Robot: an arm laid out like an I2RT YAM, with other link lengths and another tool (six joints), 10 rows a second.
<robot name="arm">
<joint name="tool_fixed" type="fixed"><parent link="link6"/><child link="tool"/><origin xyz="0.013 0.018 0.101" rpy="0 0.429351 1.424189"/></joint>
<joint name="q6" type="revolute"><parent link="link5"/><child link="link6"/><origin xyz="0.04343 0 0.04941" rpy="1.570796 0 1.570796"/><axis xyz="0 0 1"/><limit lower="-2.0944" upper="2.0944"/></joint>
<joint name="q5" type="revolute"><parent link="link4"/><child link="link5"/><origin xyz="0.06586 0.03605 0.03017" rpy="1.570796 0 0"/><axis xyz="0 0 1"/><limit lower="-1.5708" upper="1.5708"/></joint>
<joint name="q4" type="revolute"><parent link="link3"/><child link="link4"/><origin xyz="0.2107 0.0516 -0.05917"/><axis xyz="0 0 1"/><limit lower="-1.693" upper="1.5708"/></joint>
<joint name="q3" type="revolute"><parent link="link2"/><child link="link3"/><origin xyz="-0.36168 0 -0.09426" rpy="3.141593 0 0"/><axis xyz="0 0 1"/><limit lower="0" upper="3.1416"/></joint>
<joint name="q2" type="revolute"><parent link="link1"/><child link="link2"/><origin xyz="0.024 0.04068 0.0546" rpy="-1.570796 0 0"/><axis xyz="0 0 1"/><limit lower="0" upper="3.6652"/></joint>
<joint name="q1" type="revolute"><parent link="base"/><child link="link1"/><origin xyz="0 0 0.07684"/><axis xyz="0 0 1"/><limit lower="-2.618" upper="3.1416"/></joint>
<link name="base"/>
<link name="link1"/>
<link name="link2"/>
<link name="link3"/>
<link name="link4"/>
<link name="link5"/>
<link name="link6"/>
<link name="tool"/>
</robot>
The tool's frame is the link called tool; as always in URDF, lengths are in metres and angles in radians.
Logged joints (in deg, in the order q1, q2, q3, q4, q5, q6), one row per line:
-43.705, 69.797, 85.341, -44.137, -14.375, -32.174
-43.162, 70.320, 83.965, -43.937, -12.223, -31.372
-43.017, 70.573, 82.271, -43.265, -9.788, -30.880
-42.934, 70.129, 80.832, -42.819, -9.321, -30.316
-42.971, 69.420, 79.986, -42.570, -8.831, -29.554
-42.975, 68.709, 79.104, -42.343, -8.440, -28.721
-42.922, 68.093, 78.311, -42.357, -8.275, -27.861
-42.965, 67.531, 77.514, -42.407, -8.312, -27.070
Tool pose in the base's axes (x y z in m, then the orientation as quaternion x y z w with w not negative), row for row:
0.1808, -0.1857, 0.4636, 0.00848, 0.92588, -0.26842, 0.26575
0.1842, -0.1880, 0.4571, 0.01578, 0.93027, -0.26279, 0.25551
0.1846, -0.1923, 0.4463, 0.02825, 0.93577, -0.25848, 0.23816
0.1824, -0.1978, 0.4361, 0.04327, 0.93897, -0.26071, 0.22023
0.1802, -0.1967, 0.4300, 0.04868, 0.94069, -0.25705, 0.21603
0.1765, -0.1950, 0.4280, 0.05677, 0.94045, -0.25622, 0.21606
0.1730, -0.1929, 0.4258, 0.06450, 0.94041, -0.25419, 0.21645
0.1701, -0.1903, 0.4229, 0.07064, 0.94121, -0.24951, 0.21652
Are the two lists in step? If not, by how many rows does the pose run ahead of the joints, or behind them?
The pose runs 1 row behind the joints: the pose in row i belongs to the joints in row i - 1.
